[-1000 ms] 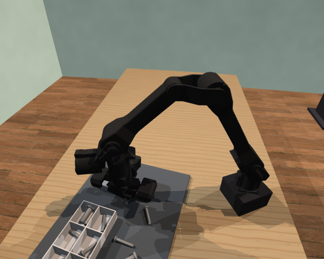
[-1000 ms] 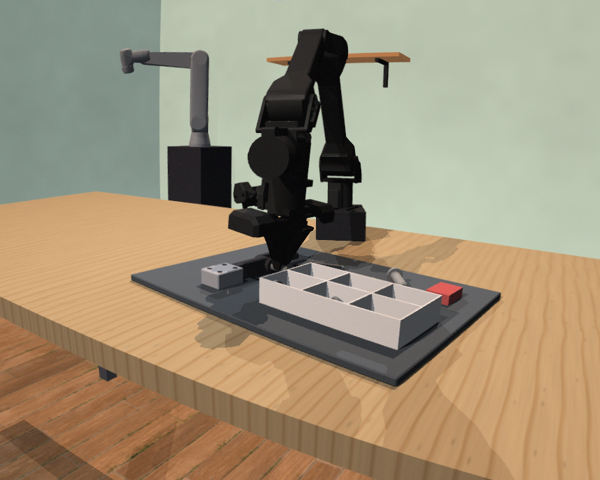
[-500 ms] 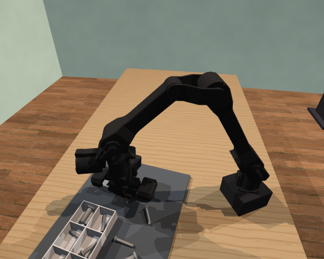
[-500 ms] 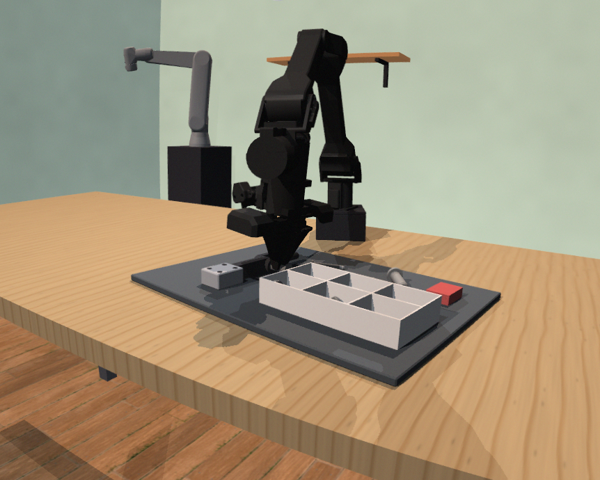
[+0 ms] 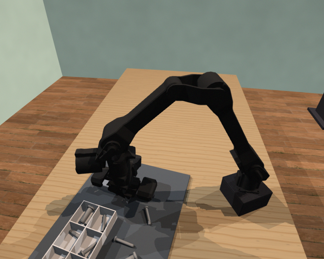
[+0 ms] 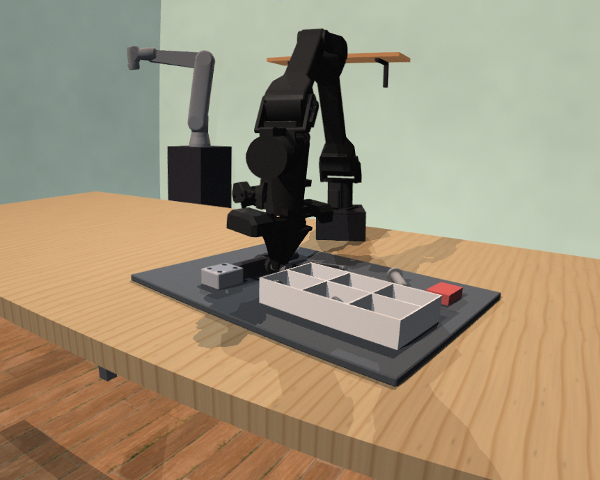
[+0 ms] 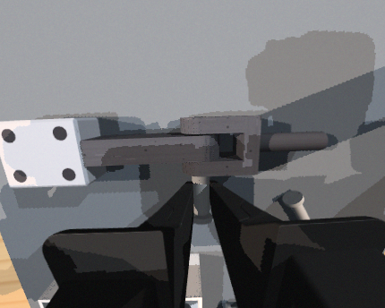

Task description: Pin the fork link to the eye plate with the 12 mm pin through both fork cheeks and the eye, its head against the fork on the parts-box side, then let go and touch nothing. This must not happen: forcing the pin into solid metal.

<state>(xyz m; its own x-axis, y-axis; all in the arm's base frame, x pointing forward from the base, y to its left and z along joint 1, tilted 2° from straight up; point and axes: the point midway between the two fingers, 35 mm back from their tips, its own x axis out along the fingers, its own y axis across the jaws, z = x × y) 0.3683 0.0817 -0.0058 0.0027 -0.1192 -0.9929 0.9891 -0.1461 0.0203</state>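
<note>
My gripper is now 3 cm above the thick pin and 1 cm to the left of it. From my hand the other things lie so: grey mounting block (9 cm ahead, 5 cm to the right, 3 cm below); dark bar (3 cm to the right, 3 cm below, 1 cm ahead); dark mat (7 cm to the left, 5 cm below, 1 cm ahead).
</note>
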